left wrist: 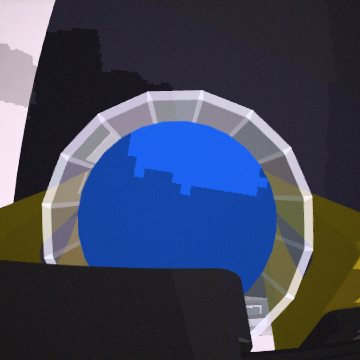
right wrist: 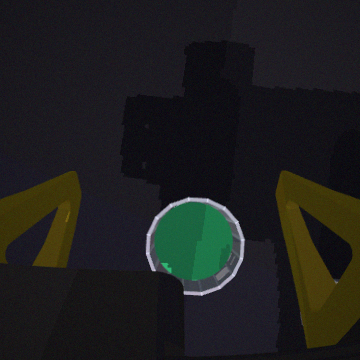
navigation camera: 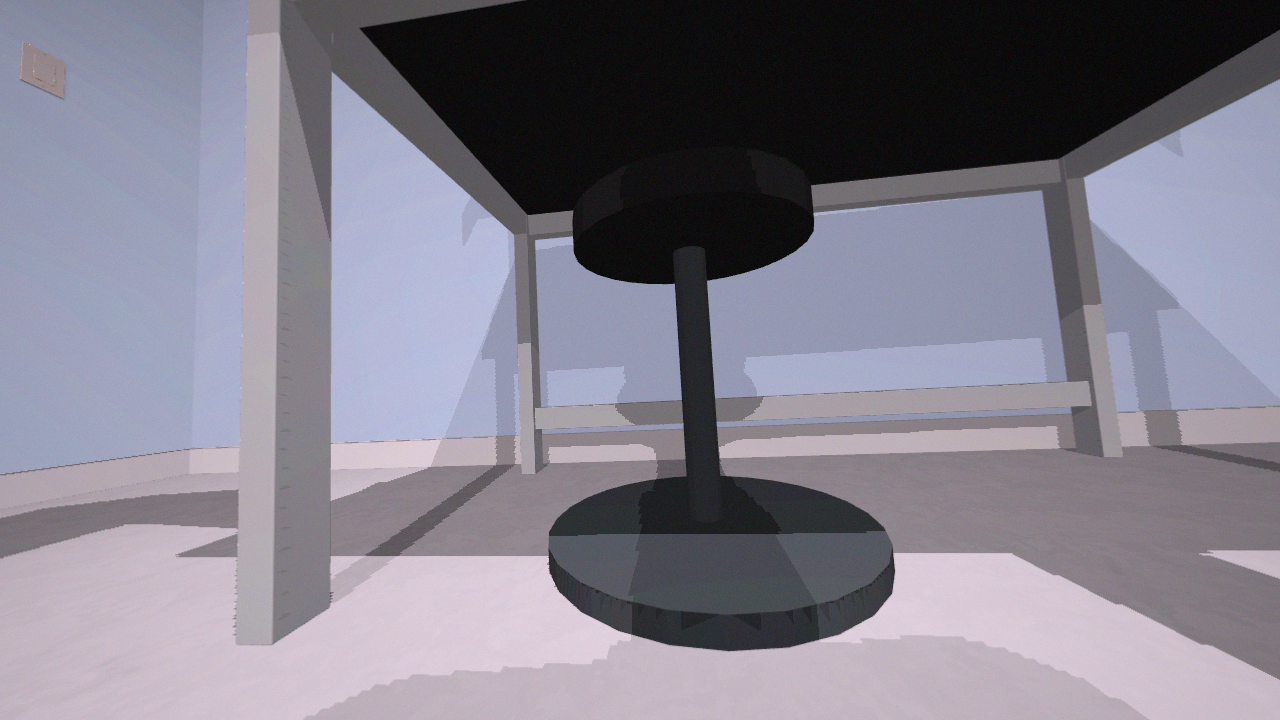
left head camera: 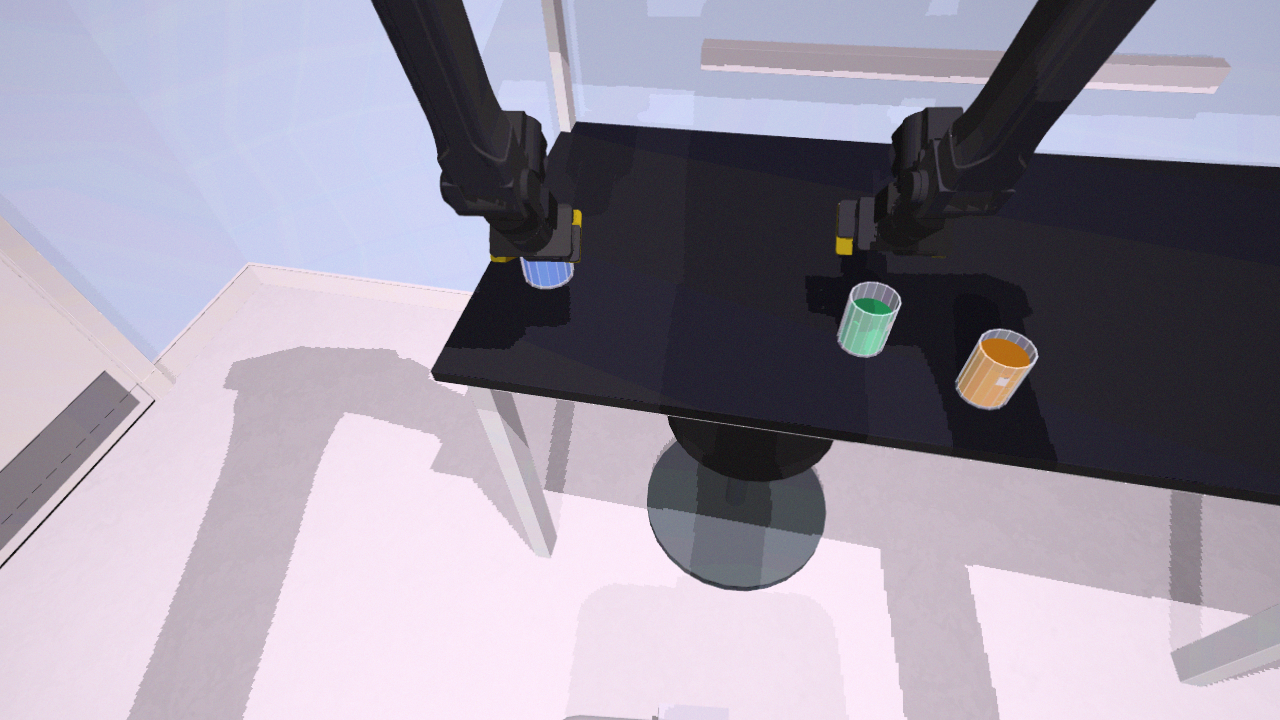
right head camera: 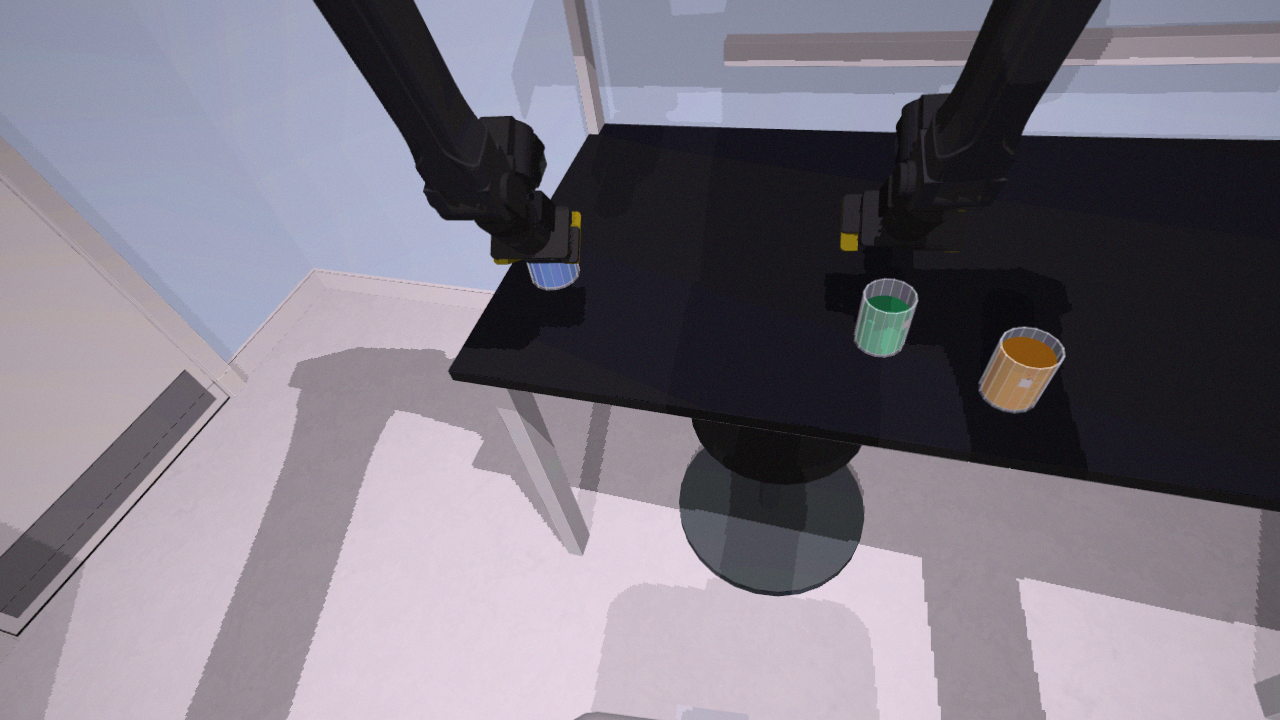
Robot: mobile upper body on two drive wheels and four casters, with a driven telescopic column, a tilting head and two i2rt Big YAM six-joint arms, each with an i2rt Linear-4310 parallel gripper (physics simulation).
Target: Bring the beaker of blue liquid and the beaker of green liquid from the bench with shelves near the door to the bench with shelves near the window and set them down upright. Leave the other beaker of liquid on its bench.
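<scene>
My left gripper (left head camera: 536, 255) is shut on the beaker of blue liquid (left head camera: 546, 272) and holds it upright over the left end of the black bench top (left head camera: 895, 295). In the left wrist view the blue beaker (left wrist: 177, 200) fills the space between the yellow fingers. The beaker of green liquid (left head camera: 867, 317) stands upright on the bench. My right gripper (left head camera: 882, 235) is open above and just behind it. In the right wrist view the green beaker (right wrist: 194, 244) lies between the spread yellow fingers, well below them. The beaker of orange liquid (left head camera: 995, 367) stands to the right of the green one.
A black stool (navigation camera: 706, 429) with a round base stands under the bench. Grey bench legs (navigation camera: 282, 357) frame it. A wall is behind the bench, with a shelf edge (left head camera: 957, 65) above it. A doorway strip (left head camera: 62, 447) lies at the far left.
</scene>
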